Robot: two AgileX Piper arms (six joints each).
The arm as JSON. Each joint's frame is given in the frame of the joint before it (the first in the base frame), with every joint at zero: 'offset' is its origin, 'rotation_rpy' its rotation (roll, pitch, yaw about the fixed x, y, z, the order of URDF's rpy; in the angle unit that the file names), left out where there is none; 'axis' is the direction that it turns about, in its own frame. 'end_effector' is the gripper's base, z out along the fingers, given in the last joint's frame.
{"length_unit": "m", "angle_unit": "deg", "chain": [
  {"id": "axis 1", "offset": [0.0, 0.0, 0.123], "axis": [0.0, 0.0, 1.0]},
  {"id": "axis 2", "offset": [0.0, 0.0, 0.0], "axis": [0.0, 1.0, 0.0]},
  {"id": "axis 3", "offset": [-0.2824, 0.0, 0.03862], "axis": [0.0, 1.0, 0.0]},
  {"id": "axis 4", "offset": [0.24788, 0.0, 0.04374], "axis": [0.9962, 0.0, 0.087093]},
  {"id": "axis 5", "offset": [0.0, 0.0, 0.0], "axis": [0.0, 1.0, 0.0]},
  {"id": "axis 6", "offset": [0.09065, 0.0, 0.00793], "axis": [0.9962, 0.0, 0.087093]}
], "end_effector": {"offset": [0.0, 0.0, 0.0], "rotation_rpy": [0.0, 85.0, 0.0]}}
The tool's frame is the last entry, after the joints.
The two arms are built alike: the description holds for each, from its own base.
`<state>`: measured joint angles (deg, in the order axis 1, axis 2, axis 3, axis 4, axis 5, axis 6); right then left.
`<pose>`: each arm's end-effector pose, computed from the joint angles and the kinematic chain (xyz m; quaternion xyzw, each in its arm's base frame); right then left.
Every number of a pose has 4 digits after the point. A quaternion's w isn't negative.
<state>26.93 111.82 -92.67 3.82 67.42 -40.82 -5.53 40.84 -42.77 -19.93 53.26 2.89</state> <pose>0.3565 0.1874 0.2410 -0.5468 0.8334 0.0225 0.0767 0.1172 -0.0363 0.3275 0.0227 0.9151 -0.1756 0.3624</pose>
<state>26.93 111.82 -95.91 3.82 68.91 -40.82 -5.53 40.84 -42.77 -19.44 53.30 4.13</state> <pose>0.3606 0.1895 0.2555 -0.5472 0.8316 0.0211 0.0919 0.1173 -0.0357 0.3272 0.0338 0.9155 -0.1676 0.3643</pose>
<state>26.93 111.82 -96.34 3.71 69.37 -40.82 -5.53 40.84 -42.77 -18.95 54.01 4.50</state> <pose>0.3608 0.1894 0.2574 -0.5477 0.8314 0.0203 0.0915 0.1165 -0.0353 0.3263 0.0391 0.9181 -0.1626 0.3594</pose>
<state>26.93 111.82 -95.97 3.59 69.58 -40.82 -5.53 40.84 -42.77 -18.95 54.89 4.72</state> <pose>0.3599 0.1888 0.2556 -0.5482 0.8317 0.0199 0.0864 0.1154 -0.0355 0.3254 0.0423 0.9206 -0.1622 0.3527</pose>
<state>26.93 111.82 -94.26 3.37 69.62 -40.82 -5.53 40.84 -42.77 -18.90 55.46 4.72</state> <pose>0.3568 0.1869 0.2477 -0.5489 0.8326 0.0198 0.0711 0.1148 -0.0355 0.3248 0.0434 0.9223 -0.1619 0.3481</pose>
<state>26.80 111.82 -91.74 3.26 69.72 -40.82 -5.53 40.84 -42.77 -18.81 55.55 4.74</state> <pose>0.3521 0.1833 0.2363 -0.5485 0.8345 0.0214 0.0483 0.1147 -0.0354 0.3247 0.0439 0.9227 -0.1611 0.3475</pose>
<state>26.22 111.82 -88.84 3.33 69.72 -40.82 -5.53 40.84 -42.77 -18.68 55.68 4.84</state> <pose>0.3475 0.1767 0.2235 -0.5439 0.8384 0.0247 0.0234 0.1145 -0.0353 0.3245 0.0452 0.9232 -0.1598 0.3466</pose>
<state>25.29 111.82 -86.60 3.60 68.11 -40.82 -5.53 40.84 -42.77 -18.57 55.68 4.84</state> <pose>0.3471 0.1699 0.2140 -0.5357 0.8438 0.0271 0.0184 0.1145 -0.0351 0.3244 0.0454 0.9233 -0.1588 0.3467</pose>
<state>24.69 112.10 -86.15 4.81 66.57 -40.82 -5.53 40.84 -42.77 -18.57 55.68 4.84</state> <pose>0.3497 0.1685 0.2103 -0.5271 0.8486 0.0355 0.0269 0.1145 -0.0351 0.3244 0.0454 0.9233 -0.1588 0.3467</pose>
